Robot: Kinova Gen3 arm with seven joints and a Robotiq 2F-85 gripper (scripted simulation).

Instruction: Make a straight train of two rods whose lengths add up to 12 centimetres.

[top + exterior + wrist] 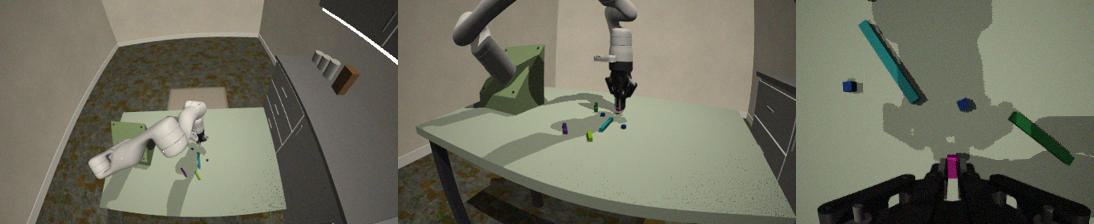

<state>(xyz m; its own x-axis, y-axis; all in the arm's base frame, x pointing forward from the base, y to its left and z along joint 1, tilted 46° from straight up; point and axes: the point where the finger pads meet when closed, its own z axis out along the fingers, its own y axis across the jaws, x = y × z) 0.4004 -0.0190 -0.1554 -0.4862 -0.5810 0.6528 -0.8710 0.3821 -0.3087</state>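
Right now my hand is 2 cm above the magenta rod. From my hand the other things lie so: purple rod: 8 cm behind, 20 cm to the right, 3 cm below; green rod: 9 cm behind, 2 cm to the left, 3 cm below; turquoise rod: 12 cm to the right, 3 cm below.
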